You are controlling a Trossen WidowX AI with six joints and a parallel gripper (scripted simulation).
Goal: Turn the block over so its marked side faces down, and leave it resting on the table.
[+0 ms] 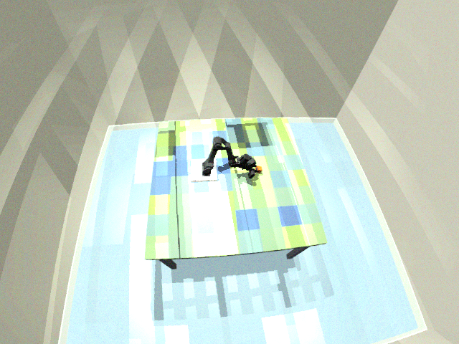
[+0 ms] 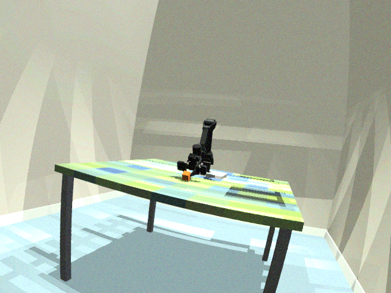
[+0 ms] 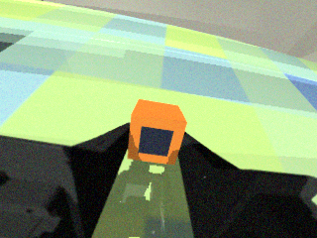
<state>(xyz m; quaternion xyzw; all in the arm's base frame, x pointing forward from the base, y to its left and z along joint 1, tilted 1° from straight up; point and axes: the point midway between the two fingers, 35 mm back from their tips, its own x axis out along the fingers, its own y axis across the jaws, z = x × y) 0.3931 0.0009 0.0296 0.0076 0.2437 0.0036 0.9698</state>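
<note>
My gripper tip is now 10 mm past the block.
</note>
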